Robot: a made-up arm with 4 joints.
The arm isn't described. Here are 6 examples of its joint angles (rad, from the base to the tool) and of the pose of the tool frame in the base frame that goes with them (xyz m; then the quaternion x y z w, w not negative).
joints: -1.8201 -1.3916 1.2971 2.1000
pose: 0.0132 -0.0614 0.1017 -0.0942 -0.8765 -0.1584 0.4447
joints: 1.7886 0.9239 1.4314 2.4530
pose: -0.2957 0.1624 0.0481 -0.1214 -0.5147 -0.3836 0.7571
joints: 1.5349 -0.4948 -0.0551 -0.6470
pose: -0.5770 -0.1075 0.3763 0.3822 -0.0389 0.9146 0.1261
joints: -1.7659 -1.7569 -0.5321 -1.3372
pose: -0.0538 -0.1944 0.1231 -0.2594 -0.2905 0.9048 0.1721
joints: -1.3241 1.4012 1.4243 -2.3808
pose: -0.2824 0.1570 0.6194 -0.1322 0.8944 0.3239 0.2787
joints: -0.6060 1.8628 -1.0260 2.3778
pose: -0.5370 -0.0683 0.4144 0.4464 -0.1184 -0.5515 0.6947
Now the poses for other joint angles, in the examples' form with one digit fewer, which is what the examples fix.
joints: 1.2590 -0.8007 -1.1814 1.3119
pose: -0.595 -0.205 0.501 0.075 0.542 -0.821 0.162
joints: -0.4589 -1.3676 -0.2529 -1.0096
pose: 0.131 -0.129 0.478 0.912 0.286 -0.292 0.043
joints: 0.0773 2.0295 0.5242 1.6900
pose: -0.461 0.025 0.221 -0.011 -0.498 -0.637 0.587
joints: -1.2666 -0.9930 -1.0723 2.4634
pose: 0.263 -0.112 0.432 0.521 -0.496 0.650 0.245
